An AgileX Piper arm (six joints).
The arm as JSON. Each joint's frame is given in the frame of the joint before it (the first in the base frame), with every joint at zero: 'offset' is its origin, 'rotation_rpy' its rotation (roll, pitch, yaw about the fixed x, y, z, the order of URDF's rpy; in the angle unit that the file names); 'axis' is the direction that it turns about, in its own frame. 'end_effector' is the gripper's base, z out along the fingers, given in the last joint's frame.
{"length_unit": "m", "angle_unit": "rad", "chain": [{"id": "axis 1", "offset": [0.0, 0.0, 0.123], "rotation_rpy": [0.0, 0.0, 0.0], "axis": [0.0, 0.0, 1.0]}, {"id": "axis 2", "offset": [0.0, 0.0, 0.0], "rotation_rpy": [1.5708, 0.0, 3.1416], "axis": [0.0, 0.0, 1.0]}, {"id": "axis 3", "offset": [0.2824, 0.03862, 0.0], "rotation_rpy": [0.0, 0.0, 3.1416], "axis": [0.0, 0.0, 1.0]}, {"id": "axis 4", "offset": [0.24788, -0.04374, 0.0], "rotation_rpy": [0.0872, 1.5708, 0.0], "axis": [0.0, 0.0, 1.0]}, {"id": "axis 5", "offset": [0.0, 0.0, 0.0], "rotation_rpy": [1.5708, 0.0, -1.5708], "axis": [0.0, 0.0, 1.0]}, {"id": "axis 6", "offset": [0.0, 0.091, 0.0], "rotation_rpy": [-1.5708, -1.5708, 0.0], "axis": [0.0, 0.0, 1.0]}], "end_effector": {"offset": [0.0, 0.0, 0.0], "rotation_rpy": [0.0, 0.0, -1.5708]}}
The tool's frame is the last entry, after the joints.
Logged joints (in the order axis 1, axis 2, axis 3, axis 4, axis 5, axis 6), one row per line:
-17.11, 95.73, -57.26, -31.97, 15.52, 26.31
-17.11, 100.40, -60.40, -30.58, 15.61, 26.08
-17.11, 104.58, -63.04, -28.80, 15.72, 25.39
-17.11, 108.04, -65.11, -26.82, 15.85, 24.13
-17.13, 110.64, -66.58, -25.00, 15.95, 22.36
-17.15, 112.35, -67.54, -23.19, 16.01, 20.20
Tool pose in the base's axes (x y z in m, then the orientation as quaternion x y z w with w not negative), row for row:
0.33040, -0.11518, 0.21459, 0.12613, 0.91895, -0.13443, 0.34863
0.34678, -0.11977, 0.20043, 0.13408, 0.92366, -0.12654, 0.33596
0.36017, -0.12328, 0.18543, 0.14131, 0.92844, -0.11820, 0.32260
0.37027, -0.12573, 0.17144, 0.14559, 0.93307, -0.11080, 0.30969
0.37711, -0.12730, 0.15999, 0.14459, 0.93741, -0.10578, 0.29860
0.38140, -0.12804, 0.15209, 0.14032, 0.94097, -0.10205, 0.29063
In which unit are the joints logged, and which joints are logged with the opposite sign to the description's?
The joints are logged in degrees. Opposite sign: none.
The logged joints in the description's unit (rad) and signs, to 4 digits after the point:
-0.2986, 1.6708, -0.9994, -0.5580, 0.2709, 0.4592
-0.2986, 1.7523, -1.0542, -0.5337, 0.2724, 0.4552
-0.2986, 1.8253, -1.1003, -0.5027, 0.2744, 0.4431
-0.2986, 1.8857, -1.1364, -0.4681, 0.2766, 0.4211
-0.2990, 1.9310, -1.1620, -0.4363, 0.2784, 0.3903
-0.2993, 1.9609, -1.1788, -0.4047, 0.2794, 0.3526

